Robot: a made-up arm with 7 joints. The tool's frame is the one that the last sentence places.
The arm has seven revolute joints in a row. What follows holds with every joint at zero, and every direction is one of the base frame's. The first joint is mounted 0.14 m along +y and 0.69 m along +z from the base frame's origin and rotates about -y. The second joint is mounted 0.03 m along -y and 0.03 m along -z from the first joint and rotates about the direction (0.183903, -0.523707, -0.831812). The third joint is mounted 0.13 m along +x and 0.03 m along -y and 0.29 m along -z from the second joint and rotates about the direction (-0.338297, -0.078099, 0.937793). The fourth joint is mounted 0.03 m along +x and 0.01 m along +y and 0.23 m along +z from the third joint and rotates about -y. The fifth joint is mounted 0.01 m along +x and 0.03 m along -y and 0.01 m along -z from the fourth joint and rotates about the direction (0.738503, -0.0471, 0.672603). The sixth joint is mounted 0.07 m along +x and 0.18 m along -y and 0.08 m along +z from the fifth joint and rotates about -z. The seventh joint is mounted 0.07 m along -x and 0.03 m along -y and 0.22 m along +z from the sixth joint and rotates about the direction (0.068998, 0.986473, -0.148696). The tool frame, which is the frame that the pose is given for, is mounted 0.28 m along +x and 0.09 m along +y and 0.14 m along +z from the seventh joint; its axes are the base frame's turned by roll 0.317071, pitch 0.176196 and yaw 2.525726 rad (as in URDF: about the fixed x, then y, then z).
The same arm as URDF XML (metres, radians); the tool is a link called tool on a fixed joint. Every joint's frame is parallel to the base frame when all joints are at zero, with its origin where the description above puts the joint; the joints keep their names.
<robot name="arm">
<joint name="tool_fixed" type="fixed"><parent link="link7"/><child link="tool"/><origin xyz="0.28 0.09 0.14" rpy="0.3171 0.1762 2.5257"/></joint>
<joint name="joint 7" type="continuous"><parent link="link6"/><child link="link7"/><origin xyz="-0.07 -0.03 0.22"/><axis xyz="0.068998 0.986473 -0.148696"/></joint>
<joint name="joint 6" type="continuous"><parent link="link5"/><child link="link6"/><origin xyz="0.07 -0.18 0.08"/><axis xyz="0 0 -1"/></joint>
<joint name="joint 5" type="continuous"><parent link="link4"/><child link="link5"/><origin xyz="0.01 -0.03 -0.01"/><axis xyz="0.738503 -0.0471 0.672603"/></joint>
<joint name="joint 4" type="continuous"><parent link="link3"/><child link="link4"/><origin xyz="0.03 0.01 0.23"/><axis xyz="0 -1 0"/></joint>
<joint name="joint 3" type="continuous"><parent link="link2"/><child link="link3"/><origin xyz="0.13 -0.03 -0.29"/><axis xyz="-0.338297 -0.078099 0.937793"/></joint>
<joint name="joint 2" type="continuous"><parent link="link1"/><child link="link2"/><origin xyz="0 -0.03 -0.03"/><axis xyz="0.183903 -0.523707 -0.831812"/></joint>
<joint name="joint 1" type="continuous"><parent link="base"/><child link="link1"/><origin xyz="0 0.14 0.69"/><axis xyz="0 -1 0"/></joint>
<link name="base"/>
<link name="link1"/>
<link name="link2"/>
<link name="link3"/>
<link name="link4"/>
<link name="link5"/>
<link name="link6"/>
<link name="link7"/>
<link name="tool"/>
</robot>

